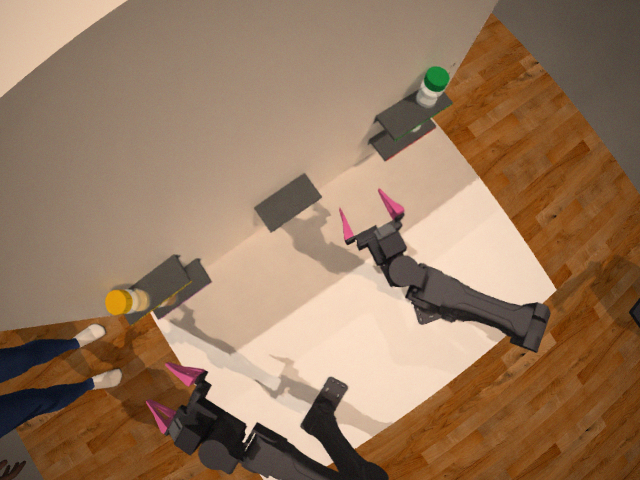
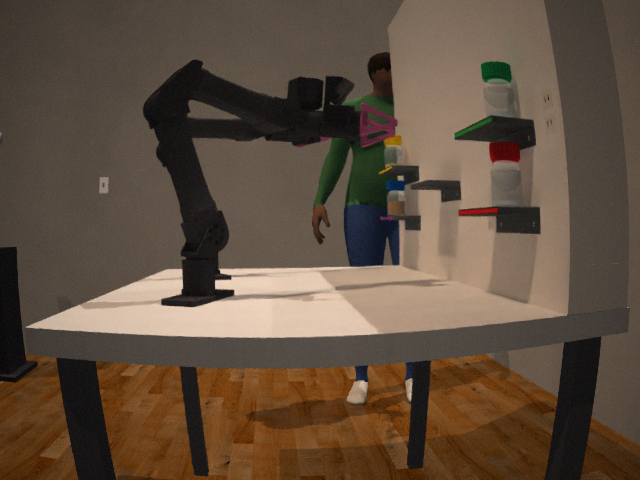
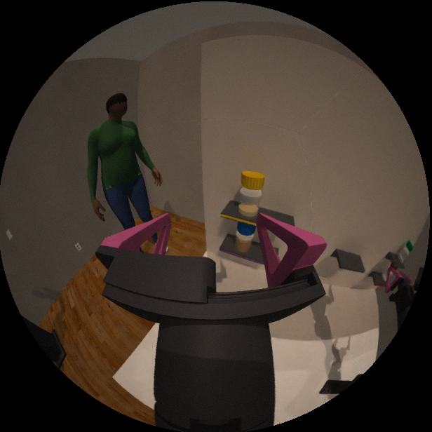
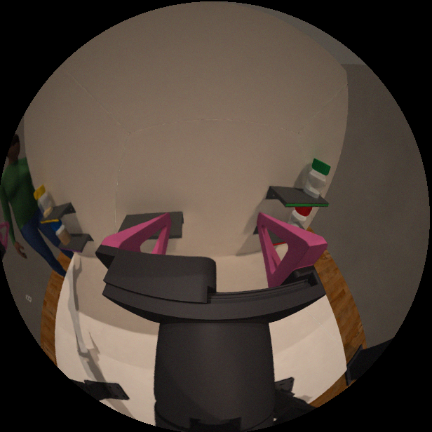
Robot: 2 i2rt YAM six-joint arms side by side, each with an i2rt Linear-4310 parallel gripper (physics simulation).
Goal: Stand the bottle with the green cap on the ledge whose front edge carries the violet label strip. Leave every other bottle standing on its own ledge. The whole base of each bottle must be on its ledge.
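Seen in the pictures: left gripper, fingertip midpoint: (image 1: 156, 382); right gripper, fingertip midpoint: (image 1: 359, 198) (image 2: 396, 128); left arm's base, link origin: (image 1: 323, 406); right arm's base, link origin: (image 2: 199, 299).
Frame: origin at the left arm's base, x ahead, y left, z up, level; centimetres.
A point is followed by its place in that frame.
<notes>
The green-capped bottle (image 1: 436, 79) @[x 18.9, y -87.3, z 40.2 cm] (image 2: 497, 97) @[x 16.6, y -89.9, z 33.7 cm] (image 4: 316, 181) stands upright on the upper ledge with a green strip (image 1: 405, 117) @[x 21.4, y -80.8, z 29.7 cm] (image 2: 484, 126) @[x 14.8, y -87.8, z 28.7 cm] (image 4: 292, 196). The violet-strip ledge (image 1: 200, 274) (image 2: 408, 220) (image 3: 229, 245) is the lower one of the pair at the opposite end of the wall. The blue-capped bottle (image 2: 395, 198) @[x 54.1, y -11.6, z 20.9 cm] (image 3: 245, 231) (image 4: 61, 232) stands on it, towards its outer end. My left gripper (image 1: 156, 382) @[x 39.1, y 0.1, z 40.2 cm] (image 3: 213, 217) is open and empty, apart from that pair of ledges. My right gripper (image 1: 360, 199) @[x 21.6, y -55.2, z 33.1 cm] (image 4: 213, 217) is open and empty, high above the table and apart from the green-capped bottle.
The yellow-capped bottle (image 1: 119, 302) @[x 55.0, y -9.6, z 40.2 cm] (image 2: 393, 150) @[x 54.3, y -11.3, z 35.3 cm] (image 3: 252, 181) stands on the yellow-strip ledge above the violet one. The red-capped bottle (image 2: 505, 175) @[x 17.0, y -89.8, z 20.7 cm] (image 4: 299, 217) stands on the red-strip ledge (image 2: 516, 219) @[x 23.7, y -86.3, z 13.8 cm] below the green one. A bare middle ledge (image 1: 287, 202) @[x 37.5, y -48.4, z 22.7 cm] (image 2: 439, 184) @[x 33.1, y -55.2, z 21.7 cm] (image 3: 348, 260) juts out between the pairs.
</notes>
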